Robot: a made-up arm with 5 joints.
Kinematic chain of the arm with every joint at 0, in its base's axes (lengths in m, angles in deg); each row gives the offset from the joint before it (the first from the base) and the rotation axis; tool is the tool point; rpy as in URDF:
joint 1: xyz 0.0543 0 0.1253 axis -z
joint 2: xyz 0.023 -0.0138 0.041 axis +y
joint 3: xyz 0.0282 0 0.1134 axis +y
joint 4: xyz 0.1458 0 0.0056 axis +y
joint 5: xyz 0.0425 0.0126 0 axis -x
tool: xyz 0 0 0 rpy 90 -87.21 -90
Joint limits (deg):
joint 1: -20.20..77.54
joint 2: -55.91..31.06
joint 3: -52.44..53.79
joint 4: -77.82..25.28
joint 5: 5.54..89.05
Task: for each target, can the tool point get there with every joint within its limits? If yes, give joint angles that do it. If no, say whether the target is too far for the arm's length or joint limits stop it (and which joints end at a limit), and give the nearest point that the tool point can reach.
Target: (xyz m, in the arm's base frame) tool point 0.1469 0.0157 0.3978
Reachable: yes | joints -10.38 -36.45 4.75 -65.75 55.25
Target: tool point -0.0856 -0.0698 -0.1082
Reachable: no: joint limits stop it (at a limit: joint 1, joint 2, joint 3, joint 4) | nearest point 0.0768 -0.1074 0.0643 | short by 0.240 m
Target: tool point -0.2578 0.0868 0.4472
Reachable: no: too far | nearest point -0.0877 0.0395 0.4007 | short by 0.183 m
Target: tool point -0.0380 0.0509 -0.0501
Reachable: no: joint limits stop it (at a limit: joint 1, joint 2, joint 3, joint 4) | nearest point 0.0768 -0.1074 0.0643 | short by 0.227 m
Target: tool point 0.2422 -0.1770 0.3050
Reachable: yes | joints 43.03 21.54 -22.09 -58.96 82.50
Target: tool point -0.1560 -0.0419 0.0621
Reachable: no: joint limits stop it (at a limit: joint 1, joint 2, joint 3, joint 4) | nearest point 0.0768 -0.1074 0.0643 | short by 0.242 m
